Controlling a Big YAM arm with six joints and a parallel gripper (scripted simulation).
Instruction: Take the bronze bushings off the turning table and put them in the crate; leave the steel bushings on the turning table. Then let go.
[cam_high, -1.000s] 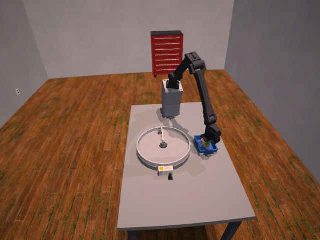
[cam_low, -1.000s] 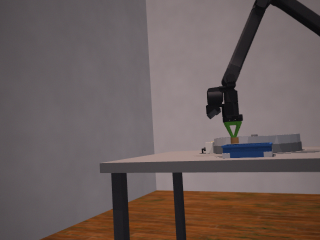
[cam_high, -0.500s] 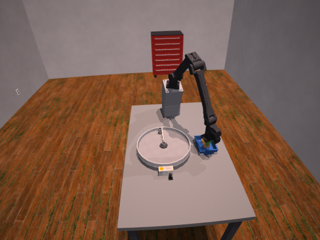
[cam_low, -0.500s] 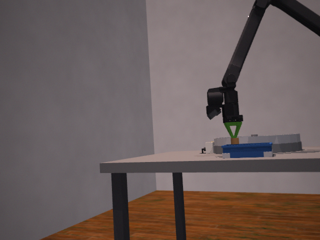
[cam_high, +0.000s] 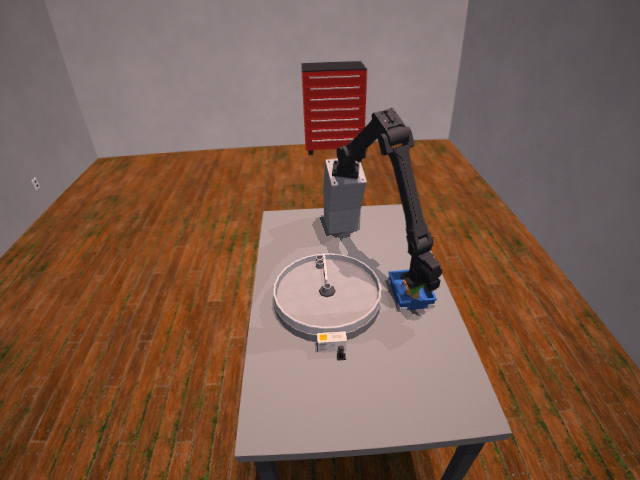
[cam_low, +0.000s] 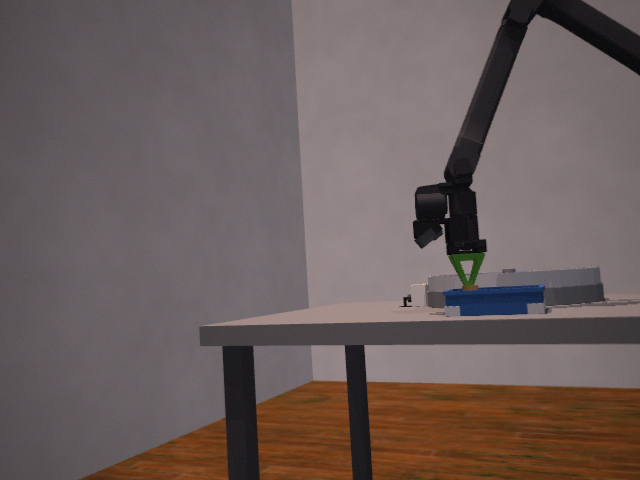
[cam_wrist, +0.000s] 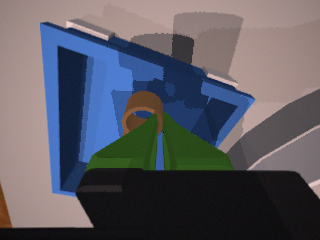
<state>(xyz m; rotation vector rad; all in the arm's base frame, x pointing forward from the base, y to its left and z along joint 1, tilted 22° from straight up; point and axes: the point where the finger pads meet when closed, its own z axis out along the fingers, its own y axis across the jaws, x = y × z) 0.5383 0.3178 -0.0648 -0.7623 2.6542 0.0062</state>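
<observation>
Now: hand 6 cm past the blue crate and 4 cm above it. From my hand the other things lie so: turning table (2 cm ahead, 34 cm to the right, 1 cm below).
</observation>
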